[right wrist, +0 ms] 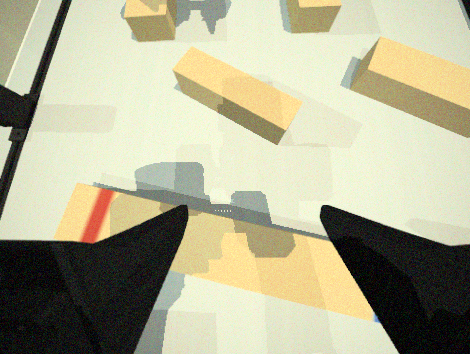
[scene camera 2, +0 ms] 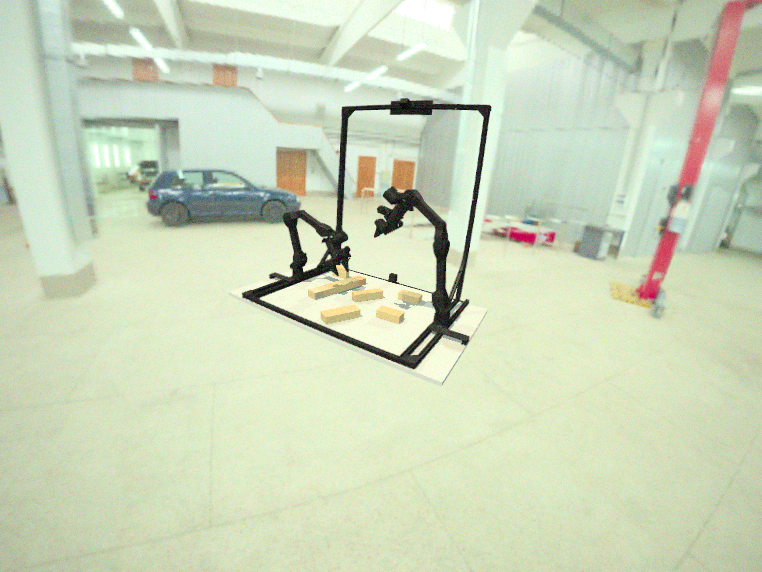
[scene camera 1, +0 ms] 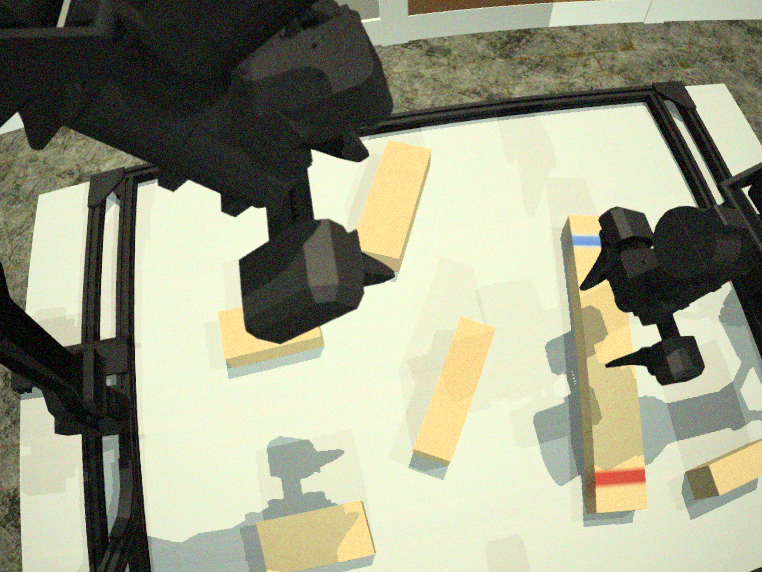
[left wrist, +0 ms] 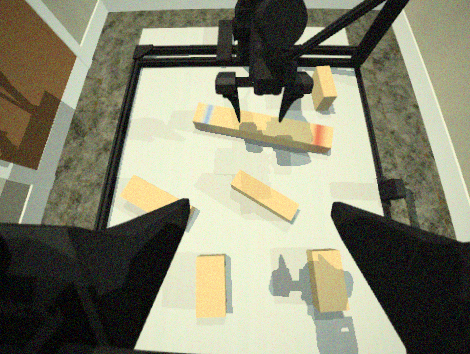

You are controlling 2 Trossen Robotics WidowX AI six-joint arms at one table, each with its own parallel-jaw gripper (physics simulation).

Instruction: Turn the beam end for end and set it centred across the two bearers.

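Frame: origin at the left arm's base, x back, y right, z up, level; centimetres.
Seen in the pictures: left gripper, fingertip midpoint: [scene camera 2: 379,235] [scene camera 1: 375,213] [left wrist: 260,206]; right gripper, fingertip midpoint: [right wrist: 253,211] [scene camera 2: 343,273] [scene camera 1: 594,327] [left wrist: 259,122]; left arm's base at its link origin: [scene camera 2: 441,323] [scene camera 1: 105,411]; right arm's base at its link origin: [scene camera 2: 297,276] [left wrist: 246,52].
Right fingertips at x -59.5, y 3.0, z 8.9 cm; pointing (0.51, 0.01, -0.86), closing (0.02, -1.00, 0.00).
Offsets run from my right fingertips to a thing's middle.
The long wooden beam {dx -4.0, dy +1.5, dz -8.9 cm} [scene camera 1: 618,431] [scene camera 2: 326,290] [left wrist: 300,132] [right wrist: 280,272] lies on the table, blue band at its upper end and red band at its lower end in scene camera 1. My right gripper [scene camera 1: 594,326] [left wrist: 259,122] [right wrist: 253,211] is open and empty above the beam's middle, its fingers spread along the beam's length. My left gripper [scene camera 1: 378,215] [left wrist: 260,206] is open and empty, high over the table. Two short blocks, one {dx +36.1, dy -10.3, dz -8.9 cm} [scene camera 1: 232,335] [left wrist: 211,287] [right wrist: 312,22] and another {dx +34.3, dy +15.8, dz -8.9 cm} [scene camera 1: 307,535] [left wrist: 327,285] [right wrist: 150,30], lie roughly parallel, apart; which blocks are the bearers is not marked.
A narrow block {dx +15.6, dy +1.7, dz -8.6 cm} [scene camera 1: 454,394] [left wrist: 265,196] [right wrist: 237,92] lies slanted between the beam and the short blocks. A wider block {dx +17.8, dy -25.2, dz -8.9 cm} [scene camera 1: 397,197] [left wrist: 147,195] [right wrist: 420,82] lies near the far edge in scene camera 1. Another block {dx -16.6, dy +19.6, dz -7.7 cm} [scene camera 1: 732,472] [left wrist: 324,85] lies beside the beam's red end. A black frame [scene camera 1: 529,105] surrounds the table.
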